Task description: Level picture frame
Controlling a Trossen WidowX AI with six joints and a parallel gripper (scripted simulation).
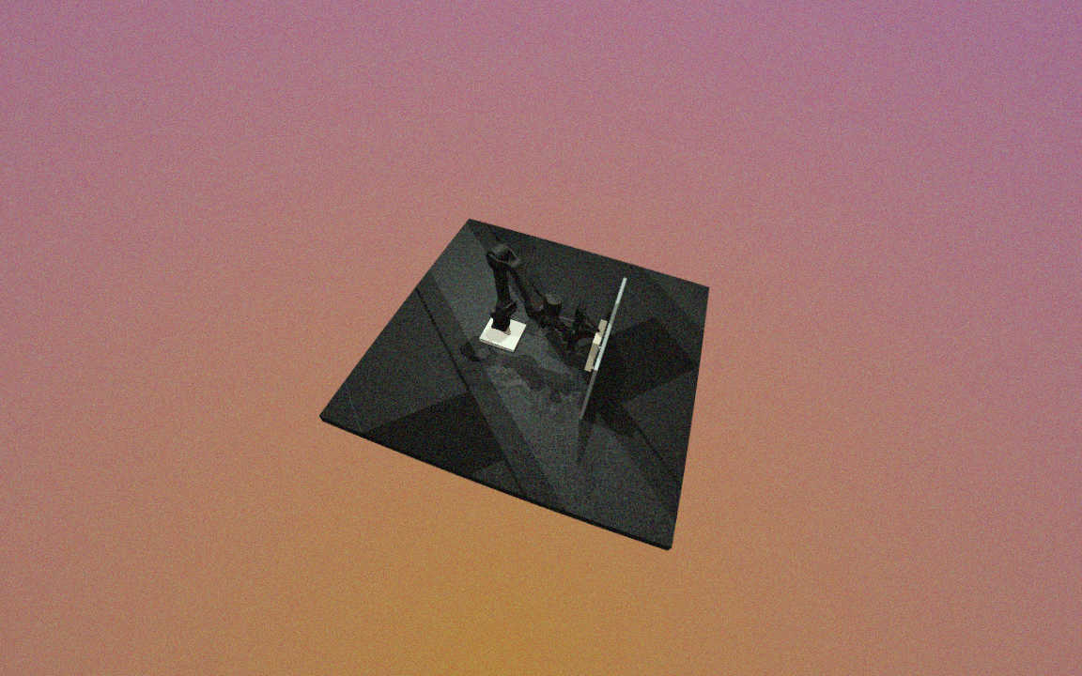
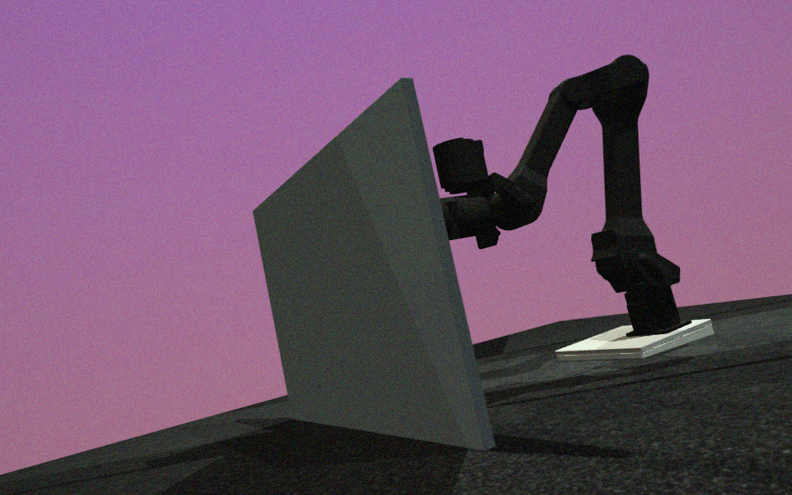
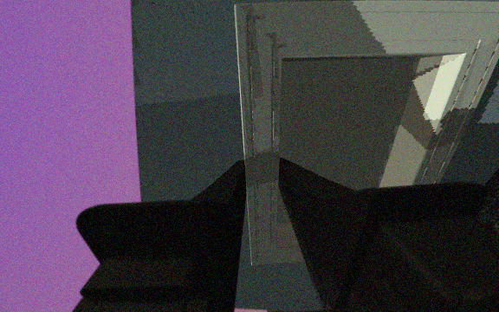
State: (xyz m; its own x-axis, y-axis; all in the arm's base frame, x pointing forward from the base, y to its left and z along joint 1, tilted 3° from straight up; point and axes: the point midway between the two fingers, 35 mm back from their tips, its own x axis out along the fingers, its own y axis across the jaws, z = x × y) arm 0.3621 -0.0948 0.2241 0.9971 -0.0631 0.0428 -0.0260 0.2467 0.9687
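The picture frame is 5 cm below my gripper tip, 1 cm to the right of it and 1 cm ahead of it. The rest, counted from my gripper tip: wall panel 7 cm below, 2 cm ahead.
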